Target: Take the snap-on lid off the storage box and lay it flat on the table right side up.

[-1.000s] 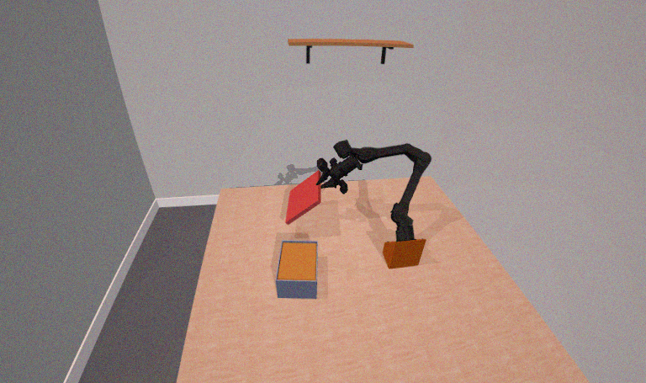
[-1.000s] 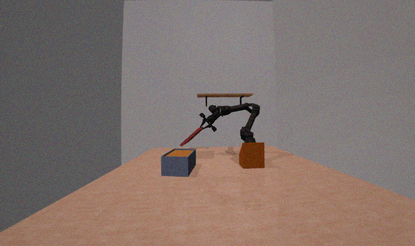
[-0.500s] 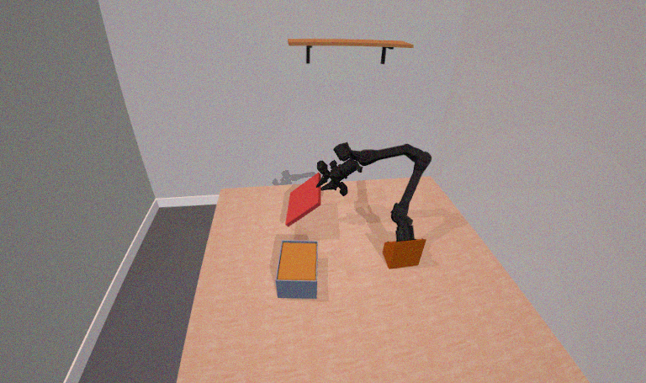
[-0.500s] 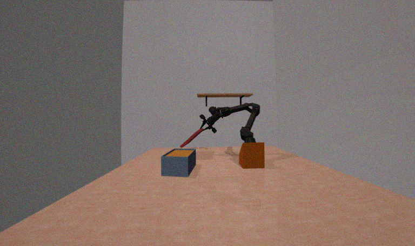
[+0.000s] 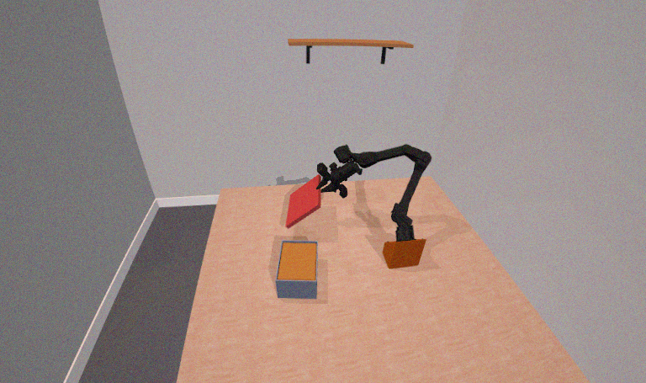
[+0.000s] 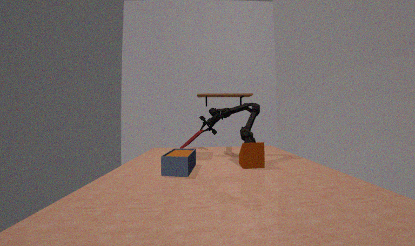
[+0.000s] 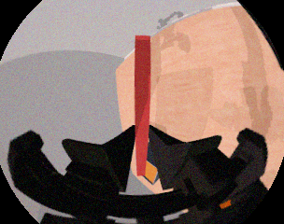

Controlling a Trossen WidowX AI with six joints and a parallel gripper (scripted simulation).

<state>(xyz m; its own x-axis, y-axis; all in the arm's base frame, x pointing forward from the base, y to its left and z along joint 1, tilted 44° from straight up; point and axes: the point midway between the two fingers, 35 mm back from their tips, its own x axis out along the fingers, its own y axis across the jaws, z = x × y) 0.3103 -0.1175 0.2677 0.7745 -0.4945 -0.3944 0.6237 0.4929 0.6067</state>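
Right now my gripper tip is 70 mm short of the red lid and 50 mm above it. Also, from my gripper tip: storage box (100 mm ahead, 320 mm to the left, 140 mm below).
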